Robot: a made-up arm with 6 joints. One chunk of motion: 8 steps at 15 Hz.
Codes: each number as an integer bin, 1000 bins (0 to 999) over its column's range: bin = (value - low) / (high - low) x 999, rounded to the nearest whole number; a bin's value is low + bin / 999 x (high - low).
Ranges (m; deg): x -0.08..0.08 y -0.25..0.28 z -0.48..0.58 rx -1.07..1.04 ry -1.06..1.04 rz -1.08..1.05
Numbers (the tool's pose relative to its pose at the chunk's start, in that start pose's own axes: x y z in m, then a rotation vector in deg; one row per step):
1: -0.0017 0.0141 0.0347 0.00 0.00 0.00
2: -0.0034 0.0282 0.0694 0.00 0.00 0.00
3: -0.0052 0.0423 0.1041 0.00 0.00 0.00
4: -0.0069 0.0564 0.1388 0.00 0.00 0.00
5: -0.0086 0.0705 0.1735 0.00 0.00 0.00
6: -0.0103 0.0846 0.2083 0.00 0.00 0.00
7: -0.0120 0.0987 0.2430 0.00 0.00 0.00
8: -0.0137 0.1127 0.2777 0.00 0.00 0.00
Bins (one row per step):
1: 489 498 485 507 504 507
2: 478 524 518 507 504 507
3: 467 551 550 507 504 507
4: 456 578 583 507 504 507
5: 446 604 616 507 504 507
6: 435 631 649 507 504 507
7: 425 657 681 507 504 507
8: 414 684 714 507 504 507

